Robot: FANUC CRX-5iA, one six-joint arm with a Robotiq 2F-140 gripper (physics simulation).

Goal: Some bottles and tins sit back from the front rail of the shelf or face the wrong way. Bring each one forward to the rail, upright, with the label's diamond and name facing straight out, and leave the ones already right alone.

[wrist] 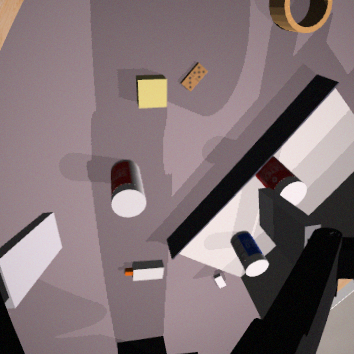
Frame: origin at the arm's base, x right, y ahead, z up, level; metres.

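Seen in the pictures: gripper, fingertip midpoint: [157, 219].
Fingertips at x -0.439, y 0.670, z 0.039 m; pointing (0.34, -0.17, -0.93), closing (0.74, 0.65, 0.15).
Offsets run from my fingertips to a thing's top centre. Level surfaces: height alone.
A white shelf board {dz -0.311 m} [317, 140] with a black rail {dx +0.291, dy -0.012, dz -0.281 m} [246, 168] runs diagonally across the right of the wrist view. A red-labelled tin {dx +0.327, dy +0.028, dz -0.202 m} [281, 179] stands upright on the board, right against the rail. A blue-labelled tin {dx +0.430, dy -0.163, dz -0.212 m} [250, 253] stands upright on the board near its lower end, a little off the rail. A second red-labelled tin {dx +0.083, dy -0.145, dz -0.238 m} [127, 189] stands upright on the mauve surface {dz -0.347 m} [53, 123], left of the shelf and apart from it. My gripper [157, 219] is open and empty, high above. Its black fingers show at the lower right and lower left corners.
A yellow cube {dx +0.032, dy +0.025, dz -0.309 m} [152, 92], a brown domino {dx +0.087, dy +0.087, dz -0.339 m} [194, 76] and a tape roll [300, 14] lie beyond. A white box [29, 253] stands at the left. A small white block with an orange end {dx +0.273, dy -0.381, dz -0.319 m} [147, 270] and a tiny white piece {dx +0.533, dy -0.348, dz -0.335 m} [220, 281] lie near the shelf's end.
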